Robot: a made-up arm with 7 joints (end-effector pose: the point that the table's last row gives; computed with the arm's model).
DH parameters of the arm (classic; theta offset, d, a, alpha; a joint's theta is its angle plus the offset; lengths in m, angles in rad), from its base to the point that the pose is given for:
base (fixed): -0.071 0 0 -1.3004
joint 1: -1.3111 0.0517 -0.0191 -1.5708
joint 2: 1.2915 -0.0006 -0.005 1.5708
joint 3: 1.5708 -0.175 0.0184 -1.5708
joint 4: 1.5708 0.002 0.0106 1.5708
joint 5: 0 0.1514 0.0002 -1.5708
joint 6: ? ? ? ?
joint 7: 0 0.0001 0 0
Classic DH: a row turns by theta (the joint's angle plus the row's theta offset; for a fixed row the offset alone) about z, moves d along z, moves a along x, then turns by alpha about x.
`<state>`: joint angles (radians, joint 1 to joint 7).
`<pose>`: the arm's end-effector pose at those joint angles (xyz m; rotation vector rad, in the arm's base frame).
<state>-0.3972 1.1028 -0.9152 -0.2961 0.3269 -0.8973 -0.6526</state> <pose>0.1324 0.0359 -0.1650 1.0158 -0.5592 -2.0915</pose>
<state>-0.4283 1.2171 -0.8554 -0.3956 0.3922 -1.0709 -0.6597</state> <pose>0.1251 0.0464 -0.1379 1.1466 -0.7871 -2.2067</pose>
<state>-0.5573 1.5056 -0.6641 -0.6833 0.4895 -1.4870 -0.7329</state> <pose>0.0986 0.0694 -0.0703 -1.3986 1.2232 2.3381</pose>
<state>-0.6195 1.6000 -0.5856 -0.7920 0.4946 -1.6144 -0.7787</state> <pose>0.0869 0.0758 -0.0494 -1.3080 1.1644 2.0774</pose>
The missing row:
joint 6: -1.5708 0 0.0732 1.5708
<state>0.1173 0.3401 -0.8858 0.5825 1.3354 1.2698 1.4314</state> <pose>0.0279 0.0951 -0.3337 2.3974 -0.7128 0.3134</pose>
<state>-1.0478 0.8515 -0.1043 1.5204 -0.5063 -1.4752 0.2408</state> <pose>0.2751 0.2677 -0.0640 0.4465 -0.9988 0.6329</pose>
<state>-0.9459 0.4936 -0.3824 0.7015 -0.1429 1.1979 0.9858</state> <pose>0.3155 0.1215 -0.1958 1.1662 0.8382 0.9552</pose>
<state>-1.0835 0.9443 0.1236 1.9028 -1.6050 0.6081 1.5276</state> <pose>0.2323 0.2955 -0.1933 -0.8556 1.6991 1.9798</pose>
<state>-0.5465 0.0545 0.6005 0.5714 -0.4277 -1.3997 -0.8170</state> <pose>0.2160 0.1730 -0.1686 0.3027 -1.0748 0.0657</pose>
